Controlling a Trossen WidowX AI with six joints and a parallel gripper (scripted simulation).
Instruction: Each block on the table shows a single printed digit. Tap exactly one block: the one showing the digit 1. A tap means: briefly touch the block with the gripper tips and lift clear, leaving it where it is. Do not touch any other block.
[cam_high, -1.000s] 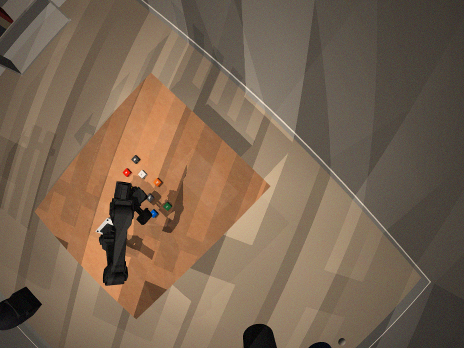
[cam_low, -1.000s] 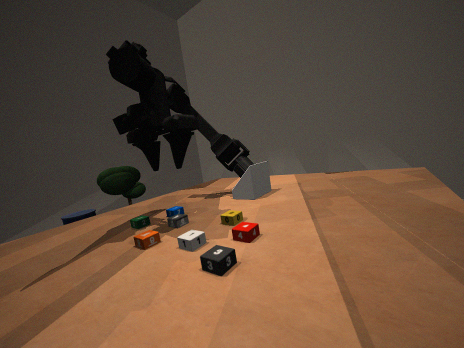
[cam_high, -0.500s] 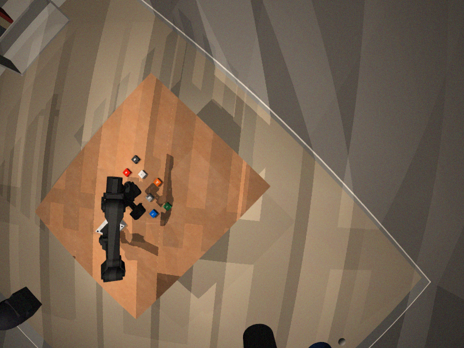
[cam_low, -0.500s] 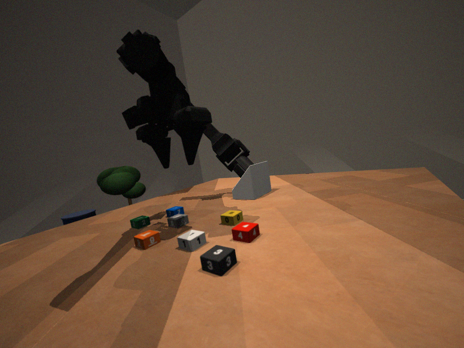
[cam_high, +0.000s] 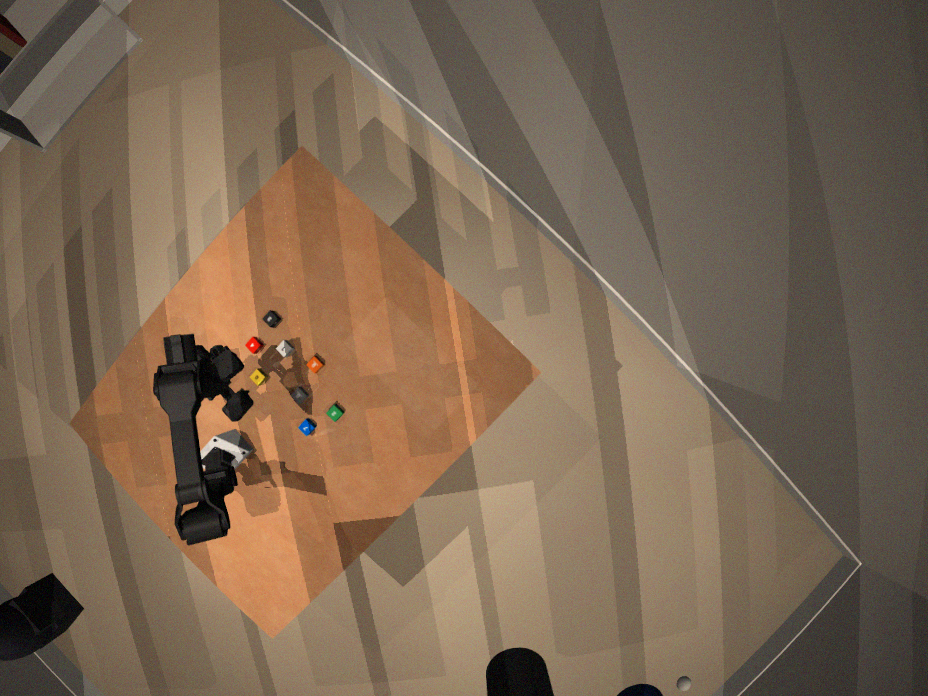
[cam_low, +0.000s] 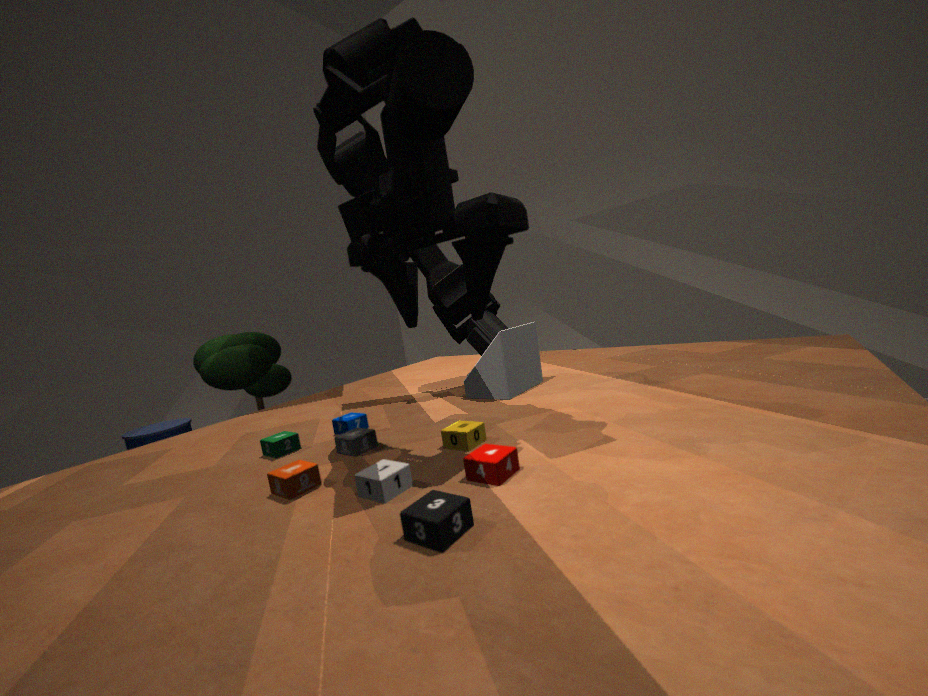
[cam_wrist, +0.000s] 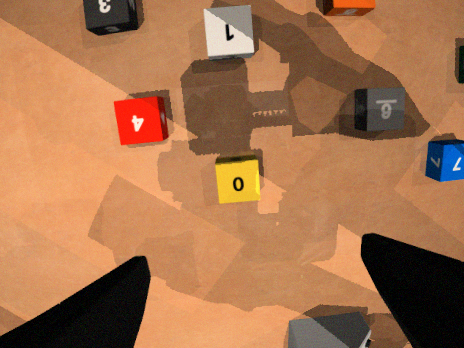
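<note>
My gripper tip is 110 mm above the white block and 100 mm short of it. Also, from my gripper tip: grey 6 block 110 mm to the right, 110 mm below, 50 mm ahead; then red 4 block 110 mm below, 70 mm to the left, 50 mm ahead; then yellow block 110 mm below.
</note>
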